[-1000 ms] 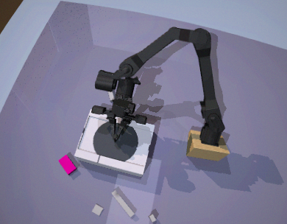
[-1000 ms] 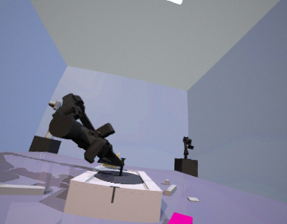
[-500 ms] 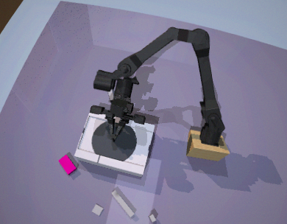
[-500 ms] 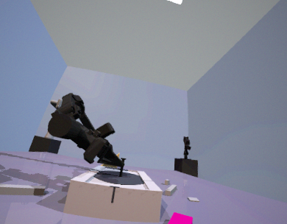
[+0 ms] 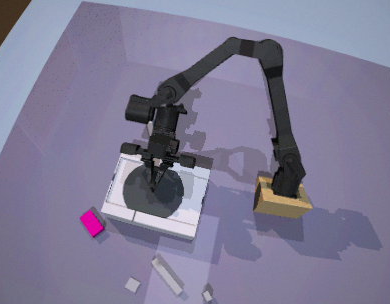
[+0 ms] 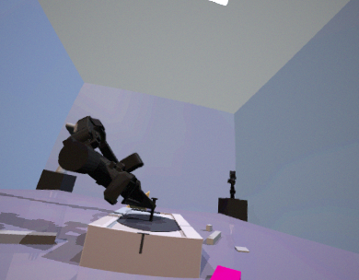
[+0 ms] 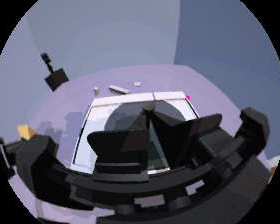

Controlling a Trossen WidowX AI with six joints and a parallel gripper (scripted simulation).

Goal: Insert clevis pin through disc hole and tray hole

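Right now the rimmed tray is 4 cm below my gripper tip, 1 cm to the right of it and 1 cm behind it. Round my gripper tip: clevis pin: 1 cm to the right, 1 cm below; then dark aluminium disc: 3 cm below, 1 cm to the right; then magenta block: 14 cm ahead, 11 cm to the left, 8 cm below.
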